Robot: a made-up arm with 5 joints.
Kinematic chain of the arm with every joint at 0, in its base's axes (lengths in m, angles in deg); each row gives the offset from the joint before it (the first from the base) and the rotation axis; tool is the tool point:
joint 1: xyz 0 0 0.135 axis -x
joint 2: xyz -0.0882 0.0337 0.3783 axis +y
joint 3: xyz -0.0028 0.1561 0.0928 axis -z
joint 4: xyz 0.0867 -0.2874 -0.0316 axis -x
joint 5: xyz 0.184 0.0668 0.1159 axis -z
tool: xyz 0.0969 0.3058 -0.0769
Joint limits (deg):
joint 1: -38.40..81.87
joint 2: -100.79..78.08
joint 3: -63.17..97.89
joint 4: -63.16..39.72
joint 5: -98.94..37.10
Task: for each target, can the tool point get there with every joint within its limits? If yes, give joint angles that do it. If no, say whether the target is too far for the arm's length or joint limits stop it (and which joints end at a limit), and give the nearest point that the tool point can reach.
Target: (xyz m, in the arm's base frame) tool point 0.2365 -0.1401 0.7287
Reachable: yes | joints -9.84 47.22 51.82 -54.52 -28.23
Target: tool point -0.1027 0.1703 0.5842
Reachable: yes | joints 3.35 59.78 44.53 20.29 -82.67
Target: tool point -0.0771 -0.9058 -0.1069
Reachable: no: joint limits stop it (at a limit: joint 1, joint 5) | nearest point -0.0606 -0.4972 0.2070 | short by 0.516 m
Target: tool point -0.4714 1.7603 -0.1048
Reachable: no: too far | nearest point -0.2639 1.0346 -0.0059 | short by 0.761 m
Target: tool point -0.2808 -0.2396 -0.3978
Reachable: no: joint limits stop it (at a limit: joint 1, joint 2, joint 4) | nearest point -0.0687 -0.0391 -0.2897 | short by 0.311 m
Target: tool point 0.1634 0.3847 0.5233
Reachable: yes | joints 19.25 16.87 8.15 -12.76 -30.01
